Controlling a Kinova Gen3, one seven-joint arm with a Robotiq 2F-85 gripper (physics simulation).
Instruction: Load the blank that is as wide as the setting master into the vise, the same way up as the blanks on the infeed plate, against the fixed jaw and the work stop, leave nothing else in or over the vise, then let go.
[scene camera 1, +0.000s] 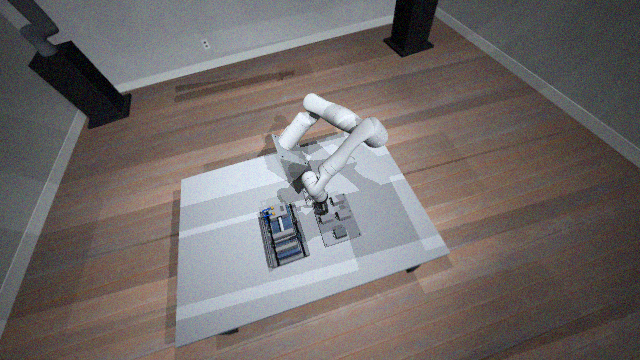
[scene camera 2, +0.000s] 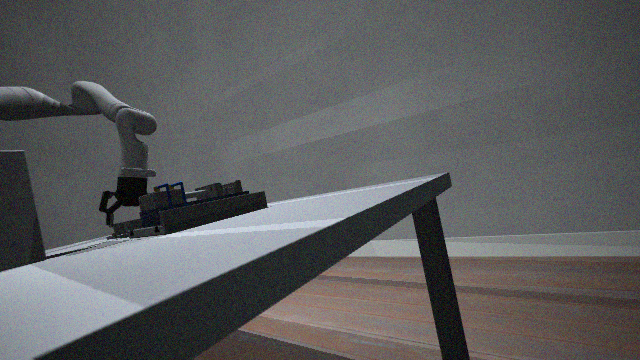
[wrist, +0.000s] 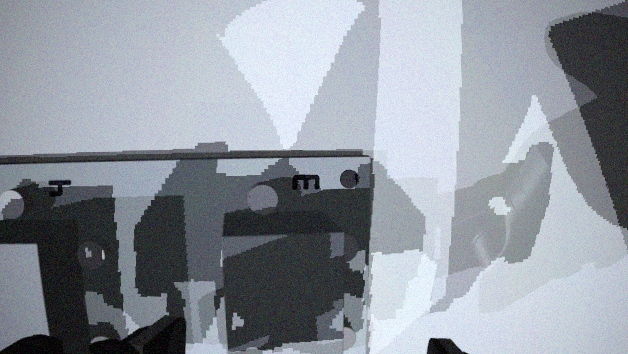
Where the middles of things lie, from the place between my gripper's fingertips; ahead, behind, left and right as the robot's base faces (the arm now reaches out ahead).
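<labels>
There is the infeed plate (scene camera 1: 352, 229), and my hand is 10 cm short of it, 2 cm to the right of it and 2 cm above it.
</labels>
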